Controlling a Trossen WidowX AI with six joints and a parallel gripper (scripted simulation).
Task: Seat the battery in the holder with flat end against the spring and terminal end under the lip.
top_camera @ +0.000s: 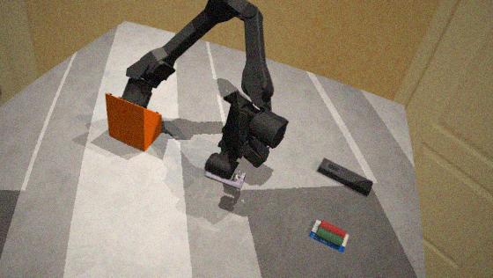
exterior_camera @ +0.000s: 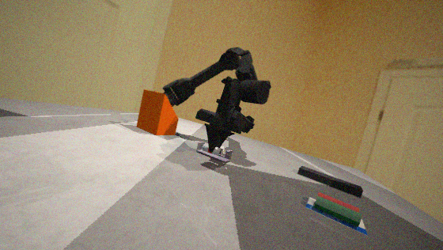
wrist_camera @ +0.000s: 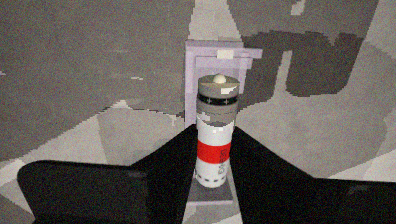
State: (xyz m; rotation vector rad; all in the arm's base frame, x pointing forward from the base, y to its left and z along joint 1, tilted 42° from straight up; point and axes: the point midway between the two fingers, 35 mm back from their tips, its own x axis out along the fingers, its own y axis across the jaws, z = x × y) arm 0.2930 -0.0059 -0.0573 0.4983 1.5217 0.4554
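Now: the battery 10 mm above my gripper tip. From my gripper tip the other things lie so: black bar (310 mm ahead, 150 mm to the left).
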